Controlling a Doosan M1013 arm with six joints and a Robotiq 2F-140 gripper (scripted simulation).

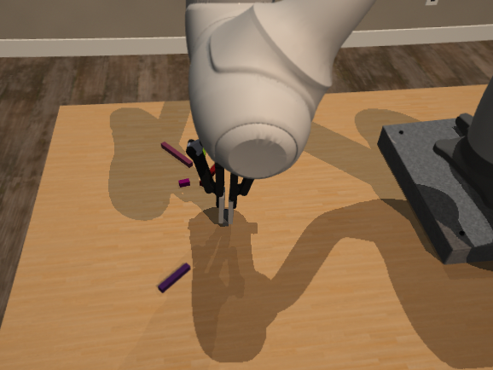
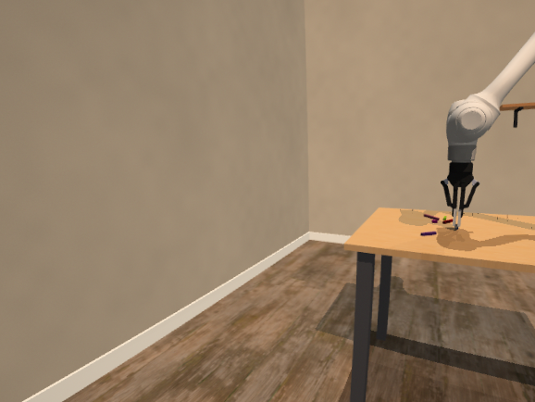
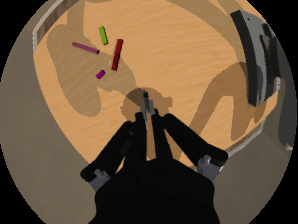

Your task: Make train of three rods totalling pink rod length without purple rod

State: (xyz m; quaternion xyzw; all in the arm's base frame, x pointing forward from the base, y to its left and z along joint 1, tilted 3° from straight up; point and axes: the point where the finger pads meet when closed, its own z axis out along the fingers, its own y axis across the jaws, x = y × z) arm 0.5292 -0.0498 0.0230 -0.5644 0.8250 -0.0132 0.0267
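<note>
My gripper is now 40 mm above the blue rod, 20 mm to the left of it and 10 mm past it. Round my hand: magenta rod: 120 mm to the right, 50 mm ahead, 40 mm below; then grey rod: 30 mm below; then red rod: 130 mm to the right, 40 mm below, 10 mm behind.
</note>
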